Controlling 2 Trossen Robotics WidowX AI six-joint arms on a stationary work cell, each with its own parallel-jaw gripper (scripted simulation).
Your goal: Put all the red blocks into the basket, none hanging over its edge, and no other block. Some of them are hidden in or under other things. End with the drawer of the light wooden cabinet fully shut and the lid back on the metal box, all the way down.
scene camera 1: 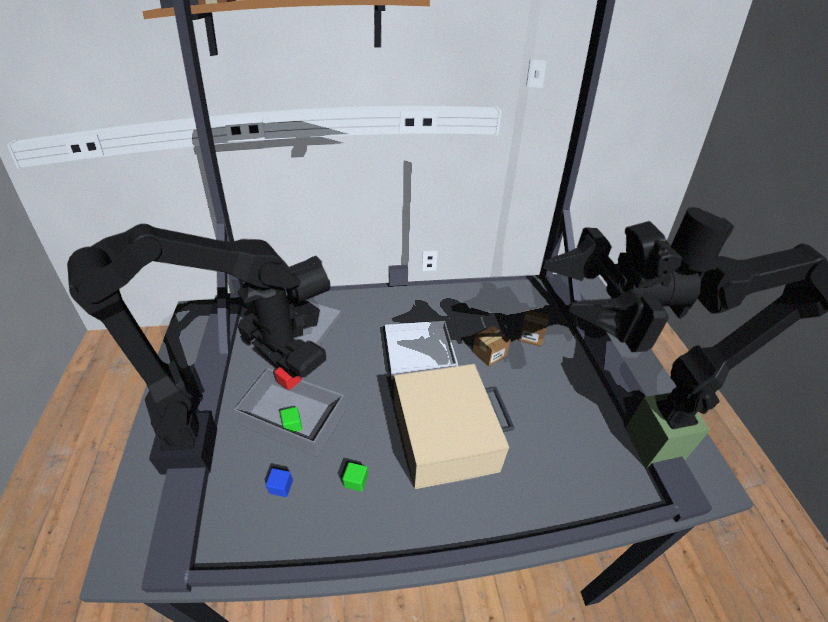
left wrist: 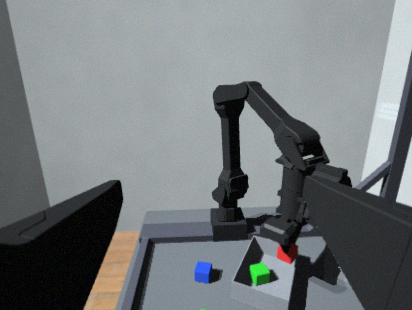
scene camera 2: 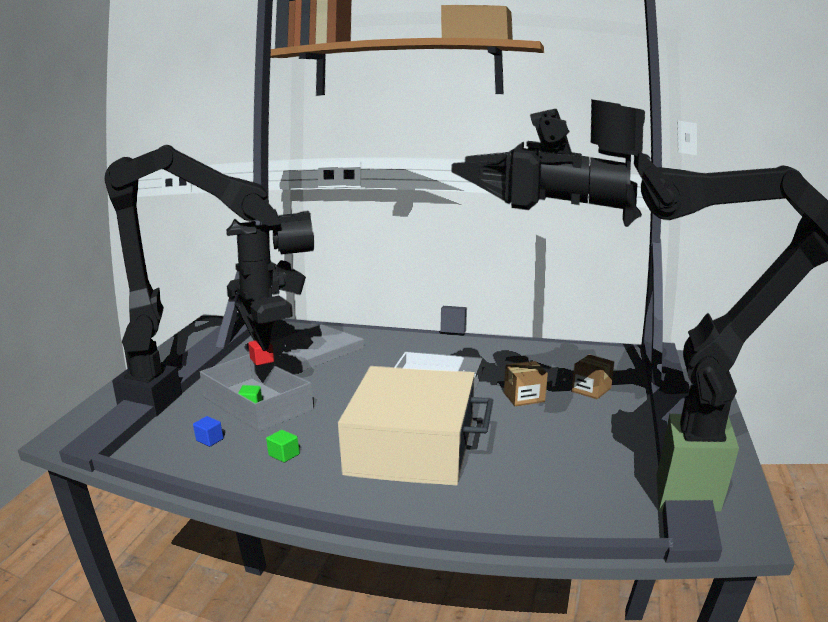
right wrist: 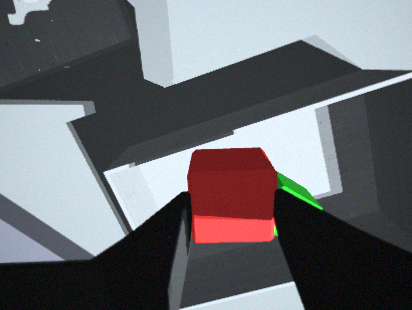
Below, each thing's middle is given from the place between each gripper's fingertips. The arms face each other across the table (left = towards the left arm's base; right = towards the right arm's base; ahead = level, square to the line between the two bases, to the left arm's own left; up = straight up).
Right now the white basket (scene camera 1: 412,347) is 140 mm behind my right hand, 270 mm to the left of it and 110 mm below it. From my right hand the other things lie so: grey lid (scene camera 1: 328,317) 200 mm behind, 20 mm to the right, 110 mm below; metal box (scene camera 1: 266,398) 40 mm ahead, 100 mm below; light wooden cabinet (scene camera 2: 402,424) 90 mm ahead, 300 mm to the left, 80 mm below.
I see my left gripper 8 cm past the drawer (scene camera 2: 465,430), 10 cm to the left of it and 39 cm above it. The rest, counted from my left hand: white basket (30 cm behind, 16 cm to the right, 41 cm below); metal box (12 cm behind, 43 cm to the right, 40 cm below); light wooden cabinet (8 cm behind, 13 cm to the right, 39 cm below).
